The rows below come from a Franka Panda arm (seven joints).
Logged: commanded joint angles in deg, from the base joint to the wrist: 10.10 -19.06 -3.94 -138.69 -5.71 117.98 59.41; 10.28 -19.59 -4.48 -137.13 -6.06 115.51 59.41; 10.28 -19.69 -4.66 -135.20 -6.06 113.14 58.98; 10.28 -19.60 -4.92 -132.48 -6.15 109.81 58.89; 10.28 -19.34 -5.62 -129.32 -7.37 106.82 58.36; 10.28 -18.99 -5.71 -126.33 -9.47 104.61 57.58; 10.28 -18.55 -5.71 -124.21 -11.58 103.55 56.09; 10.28 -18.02 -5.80 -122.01 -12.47 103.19 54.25; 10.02 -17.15 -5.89 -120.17 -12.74 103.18 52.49; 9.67 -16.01 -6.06 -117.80 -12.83 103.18 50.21
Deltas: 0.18 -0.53 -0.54 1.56 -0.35 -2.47 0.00; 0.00 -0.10 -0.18 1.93 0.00 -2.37 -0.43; 0.00 0.09 -0.26 2.72 -0.09 -3.33 -0.09; 0.00 0.26 -0.70 3.16 -1.22 -2.99 -0.53; 0.00 0.35 -0.09 2.99 -2.10 -2.21 -0.78; 0.00 0.44 0.00 2.12 -2.11 -1.06 -1.49; 0.00 0.53 -0.09 2.20 -0.89 -0.36 -1.84; -0.26 0.87 -0.09 1.84 -0.27 -0.01 -1.76; -0.35 1.14 -0.17 2.37 -0.09 0.00 -2.28
